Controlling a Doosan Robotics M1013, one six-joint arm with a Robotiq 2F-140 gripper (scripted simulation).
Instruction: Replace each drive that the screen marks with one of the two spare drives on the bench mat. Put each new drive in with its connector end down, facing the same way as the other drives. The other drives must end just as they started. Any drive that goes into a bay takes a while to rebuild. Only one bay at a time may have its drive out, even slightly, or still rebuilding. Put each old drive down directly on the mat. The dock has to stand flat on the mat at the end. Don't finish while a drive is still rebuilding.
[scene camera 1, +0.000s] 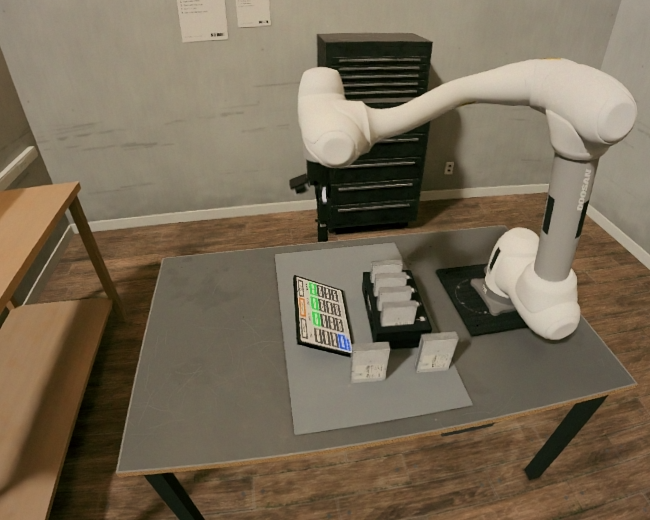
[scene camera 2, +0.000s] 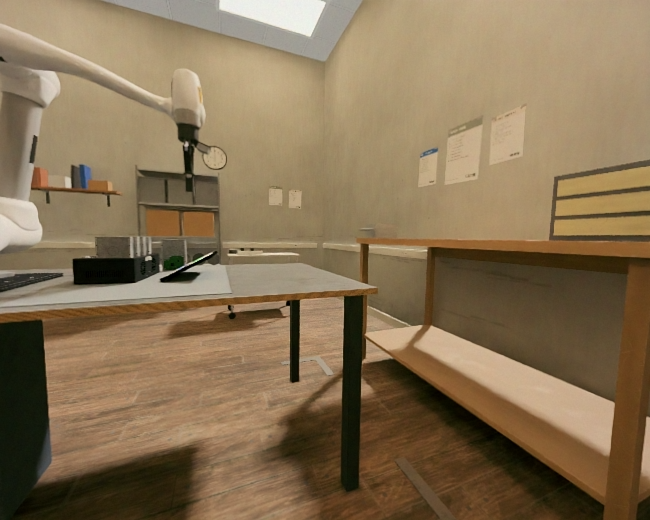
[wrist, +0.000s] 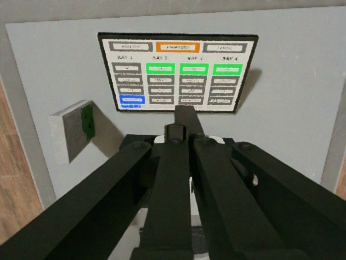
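You'd see my gripper (scene camera 1: 322, 240) in this scene, and the same gripper is visible again at (scene camera 2: 189, 191) and (wrist: 183, 120). There's also a bench mat (scene camera 1: 323, 398), and the wrist view has that mat too (wrist: 285, 106).
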